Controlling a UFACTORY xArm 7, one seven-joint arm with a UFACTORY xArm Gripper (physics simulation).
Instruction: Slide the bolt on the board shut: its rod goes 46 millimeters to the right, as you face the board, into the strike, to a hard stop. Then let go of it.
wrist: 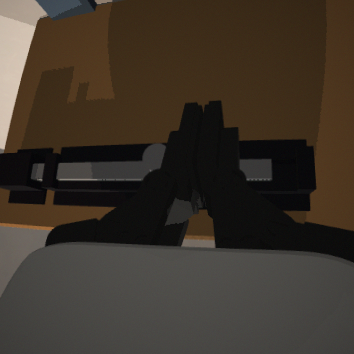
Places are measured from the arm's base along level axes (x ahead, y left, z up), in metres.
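Pixels of known places: gripper, fingertip midpoint: (pixel 207 126).
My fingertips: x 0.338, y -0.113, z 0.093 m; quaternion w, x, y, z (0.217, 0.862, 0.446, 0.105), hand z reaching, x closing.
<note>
Ahead of a thing's pixels: the offset from my fingertips to its top centre. "spot": to the spot under its first point.
The board @(0.012 m ahead, 0.039 m right, 0.053 m up) (pixel 150 115) is brown and fills much of the wrist view. The bolt's grey rod @(0.013 m back, 0.045 m right, 0.023 m up) (pixel 100 171) lies in a long black housing @(0.021 m back, 0.038 m right, 0.038 m up) (pixel 100 151). A round grey knob @(0.013 m back, 0.017 m right, 0.025 m up) (pixel 154 155) on the rod is partly hidden by the fingers. A black block, seemingly the strike @(spot: 0.066 m back, 0.096 m right, 0.021 m up) (pixel 15 171), is at the far left of the view; a short grey length of rod shows beside it. The rod's other end is right of the fingers. My gripper (pixel 207 126) is shut and empty, directly right of the knob in this view. Whether they touch is hidden.
A blue-grey object @(spot: 0.056 m back, 0.100 m right, 0.116 m down) (pixel 67 7) shows at the top left, beyond the board's corner. The black housing's raised right end @(spot: 0.034 m ahead, 0.032 m left, 0.020 m up) (pixel 306 169) stands right of the rod. Shadows fall across the board. The board's near edge runs below the housing.
</note>
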